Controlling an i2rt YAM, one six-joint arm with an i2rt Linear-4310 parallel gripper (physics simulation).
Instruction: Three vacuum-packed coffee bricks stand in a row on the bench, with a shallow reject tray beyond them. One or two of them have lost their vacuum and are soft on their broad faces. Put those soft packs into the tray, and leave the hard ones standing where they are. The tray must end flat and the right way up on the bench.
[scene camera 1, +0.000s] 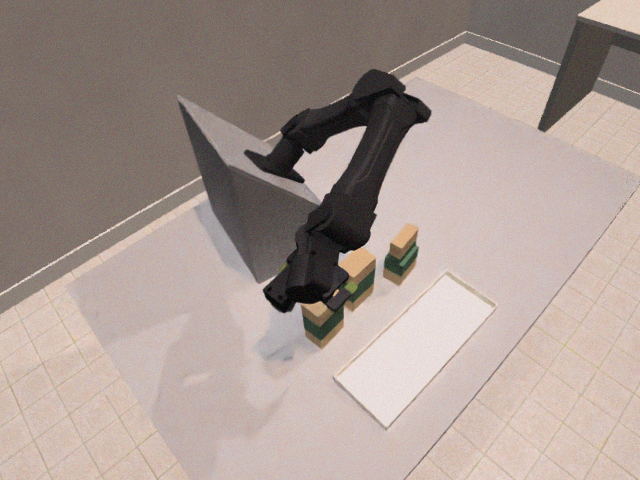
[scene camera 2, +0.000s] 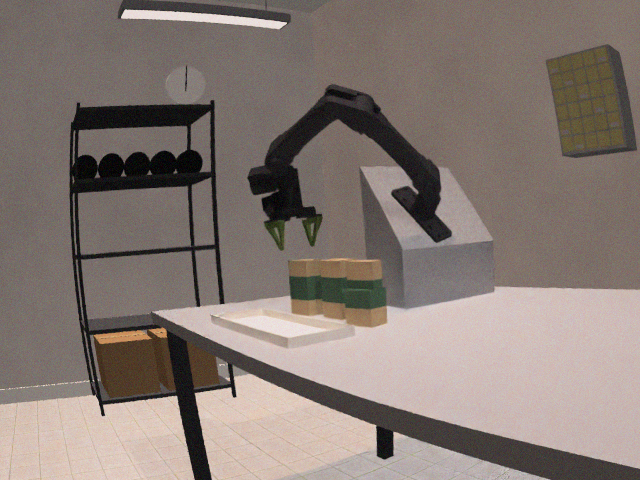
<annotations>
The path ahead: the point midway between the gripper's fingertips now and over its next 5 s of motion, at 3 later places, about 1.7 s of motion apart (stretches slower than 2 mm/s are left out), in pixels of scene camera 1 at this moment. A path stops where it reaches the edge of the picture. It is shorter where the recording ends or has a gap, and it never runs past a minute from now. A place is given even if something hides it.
My gripper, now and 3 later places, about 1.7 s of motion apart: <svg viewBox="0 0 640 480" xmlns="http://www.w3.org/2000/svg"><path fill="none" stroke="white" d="M320 297L415 209L408 240L413 230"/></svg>
</annotations>
